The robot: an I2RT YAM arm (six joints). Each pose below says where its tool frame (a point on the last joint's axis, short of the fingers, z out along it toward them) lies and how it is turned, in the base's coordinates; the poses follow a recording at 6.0 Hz.
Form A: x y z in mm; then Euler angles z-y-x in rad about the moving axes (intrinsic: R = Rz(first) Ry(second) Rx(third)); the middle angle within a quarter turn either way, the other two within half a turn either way.
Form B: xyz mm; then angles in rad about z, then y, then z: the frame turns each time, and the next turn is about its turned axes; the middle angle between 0 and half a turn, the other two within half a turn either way. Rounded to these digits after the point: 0 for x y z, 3 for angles.
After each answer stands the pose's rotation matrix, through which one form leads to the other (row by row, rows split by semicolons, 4 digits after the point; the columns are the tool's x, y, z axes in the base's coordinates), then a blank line. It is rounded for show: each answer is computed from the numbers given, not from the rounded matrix.
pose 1, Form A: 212 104 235 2.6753 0.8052 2.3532
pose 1, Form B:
212 104 235 0.483 2.081 0.598
-0.6190 -0.1398 0.7729; 0.3115 0.8596 0.4050; -0.7210 0.4915 -0.4885

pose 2, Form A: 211 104 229 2.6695 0.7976 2.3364
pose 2, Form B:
211 104 229 0.496 2.076 0.613
-0.6220 -0.1444 0.7696; 0.3176 0.8518 0.4166; -0.7157 0.5035 -0.4840

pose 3, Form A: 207 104 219 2.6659 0.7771 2.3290
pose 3, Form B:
207 104 219 0.509 2.083 0.636
-0.6338 -0.1377 0.7611; 0.3265 0.8444 0.4246; -0.7012 0.5177 -0.4902

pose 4, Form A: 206 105 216 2.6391 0.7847 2.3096
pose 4, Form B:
206 105 216 0.496 2.067 0.637
-0.6201 -0.1335 0.7731; 0.3408 0.8417 0.4187; -0.7066 0.5231 -0.4765

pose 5, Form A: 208 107 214 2.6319 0.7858 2.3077
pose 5, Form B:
208 107 214 0.490 2.066 0.637
-0.6170 -0.1294 0.7763; 0.3449 0.8422 0.4145; -0.7074 0.5234 -0.4750

